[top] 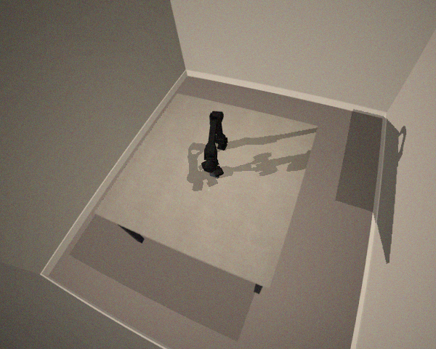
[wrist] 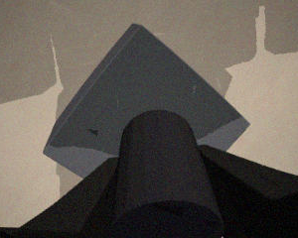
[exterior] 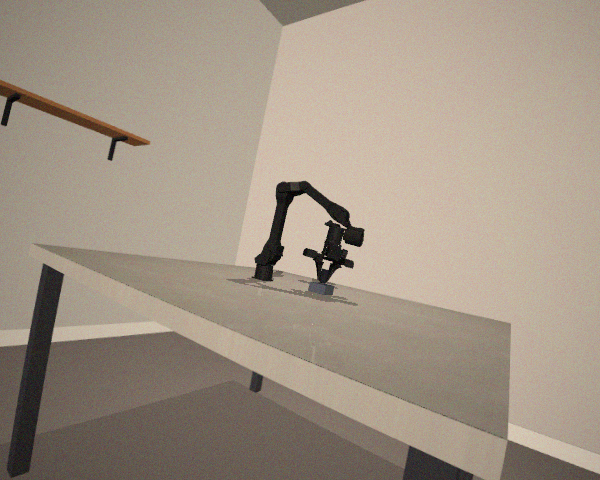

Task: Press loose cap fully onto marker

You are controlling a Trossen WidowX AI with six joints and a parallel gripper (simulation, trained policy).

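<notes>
The dark cap is 20 mm above my gripper tip.
</notes>
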